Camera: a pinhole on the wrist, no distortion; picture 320 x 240 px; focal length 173.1 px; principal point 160.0 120.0 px. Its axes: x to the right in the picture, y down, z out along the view. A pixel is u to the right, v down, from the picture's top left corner.
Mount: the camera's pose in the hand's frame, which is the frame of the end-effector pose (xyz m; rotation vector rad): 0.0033 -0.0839 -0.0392 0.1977 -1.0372 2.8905
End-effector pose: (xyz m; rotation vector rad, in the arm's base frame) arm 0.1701 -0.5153 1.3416 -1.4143 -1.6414 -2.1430
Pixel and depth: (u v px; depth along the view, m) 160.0 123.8 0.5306
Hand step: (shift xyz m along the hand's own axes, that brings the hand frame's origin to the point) 0.0546 -0.4307 0.3593
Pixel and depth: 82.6 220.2 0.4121
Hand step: 0.2017 -0.5333 0.0999
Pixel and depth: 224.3 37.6 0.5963
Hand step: -0.1275 -0.2409 0.6267
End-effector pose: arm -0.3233 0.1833 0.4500 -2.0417 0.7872 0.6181
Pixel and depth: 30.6 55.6 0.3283
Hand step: 0.2913 -0.2029 0.2537
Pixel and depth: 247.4 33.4 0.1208
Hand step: -0.0389 -0.1132 0.0998
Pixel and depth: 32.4 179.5 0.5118
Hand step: 0.4091 -0.5518 0.1880
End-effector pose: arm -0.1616 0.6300 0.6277 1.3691 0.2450 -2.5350
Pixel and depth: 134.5 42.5 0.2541
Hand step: 0.0773 -0.1586 0.2213
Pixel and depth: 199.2 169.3 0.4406
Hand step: -0.0649 -0.4594 0.2331
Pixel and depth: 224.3 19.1 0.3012
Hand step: -0.0594 -0.1384 0.3174
